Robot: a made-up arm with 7 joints. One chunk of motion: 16 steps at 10 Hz.
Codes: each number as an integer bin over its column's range. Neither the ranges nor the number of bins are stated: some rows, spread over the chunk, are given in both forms.
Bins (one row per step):
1: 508 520 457 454 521 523
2: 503 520 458 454 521 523
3: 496 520 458 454 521 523
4: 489 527 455 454 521 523
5: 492 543 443 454 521 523
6: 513 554 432 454 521 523
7: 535 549 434 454 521 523
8: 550 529 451 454 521 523
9: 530 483 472 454 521 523
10: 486 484 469 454 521 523
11: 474 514 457 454 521 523
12: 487 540 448 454 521 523
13: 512 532 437 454 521 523
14: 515 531 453 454 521 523
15: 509 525 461 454 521 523
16: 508 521 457 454 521 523
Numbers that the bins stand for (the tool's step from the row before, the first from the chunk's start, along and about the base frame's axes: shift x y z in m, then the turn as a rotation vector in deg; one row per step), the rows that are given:
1: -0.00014 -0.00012 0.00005 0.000 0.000 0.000
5: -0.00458 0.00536 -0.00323 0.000 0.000 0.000
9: 0.00596 -0.00893 0.00356 0.000 0.000 0.000
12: -0.00597 0.00465 -0.00206 0.000 0.000 0.000
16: -0.00014 0.00012 0.00005 0.000 0.000 0.000
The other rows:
2: -0.00153 -0.00012 0.00028 0.000 0.000 0.000
3: -0.00347 -0.00012 0.00028 0.000 0.000 0.000
4: -0.00541 0.00155 -0.00042 0.000 0.000 0.000
6: 0.00124 0.00798 -0.00581 0.000 0.000 0.000
7: 0.00734 0.00679 -0.00534 0.000 0.000 0.000
8: 0.01150 0.00203 -0.00136 0.000 0.000 0.000
10: -0.00624 -0.00869 0.00286 0.000 0.000 0.000
11: -0.00957 -0.00155 0.00005 0.000 0.000 0.000
13: 0.00097 0.00274 -0.00464 0.000 0.000 0.000
14: 0.00180 0.00250 -0.00089 0.000 0.000 0.000
15: 0.00013 0.00108 0.00098 0.000 0.000 0.000

